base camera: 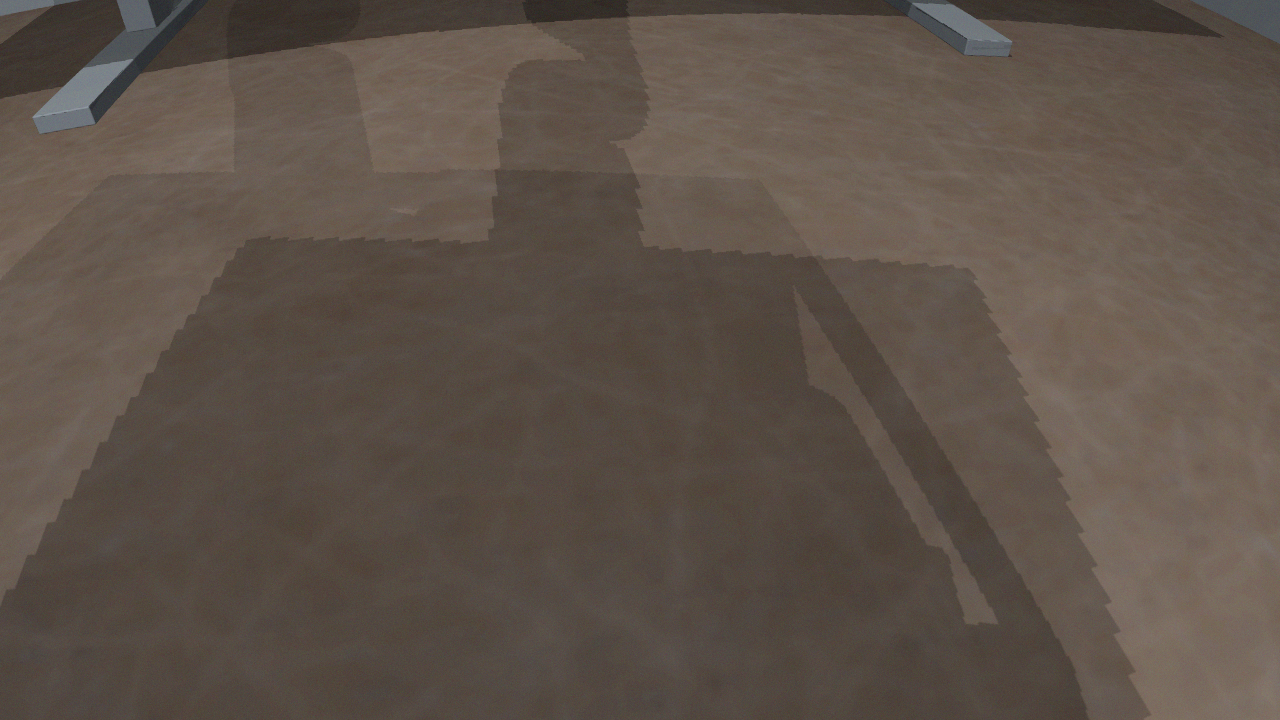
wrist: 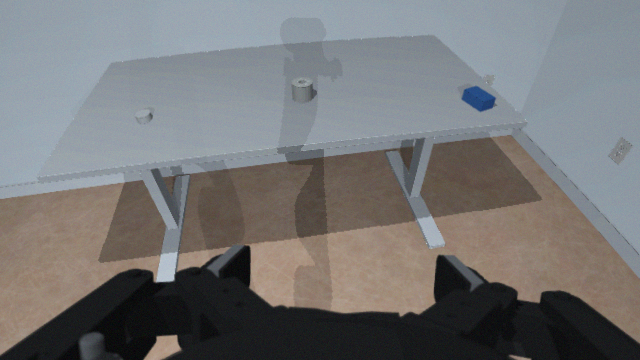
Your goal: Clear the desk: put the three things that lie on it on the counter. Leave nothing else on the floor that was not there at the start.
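Frame: origin at the arm's base, x ahead, y left, z up, level; centimetres.
Where they show: gripper, fingertip midpoint: (wrist: 341, 271).
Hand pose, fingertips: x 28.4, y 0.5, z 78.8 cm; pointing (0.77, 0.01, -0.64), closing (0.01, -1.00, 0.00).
Observation:
Each offset is from my fingertips to the top centre of the thing. Level surfaces: height alone.
In the wrist view the grey desk @(dz -46.5 cm) (wrist: 225, 125) stands against the wall with three things on it. A small, low white round thing @(dx +78.5, dy +66.6, dz -44.1 cm) (wrist: 144, 116) lies at the left. A taller grey-white cylinder @(dx +94.5, dy +15.4, dz -40.5 cm) (wrist: 302, 90) with a hole in its top stands near the middle. A blue block @(dx +96.0, dy -45.2, dz -42.5 cm) (wrist: 478, 98) lies near the right end. My gripper (wrist: 341, 271) is open and empty, in front of the desk and apart from all three things. The counter does not show in these views.
The desk's left foot (wrist: 170, 255) (base camera: 98, 85) and right foot (wrist: 429, 227) (base camera: 962, 31) reach out over the brown floor. Walls stand behind the desk and at the right, where a wall outlet @(dx +117.2, dy -131.5, dz -72.8 cm) (wrist: 620, 150) shows. Shadows of the arm and base fall on the floor.

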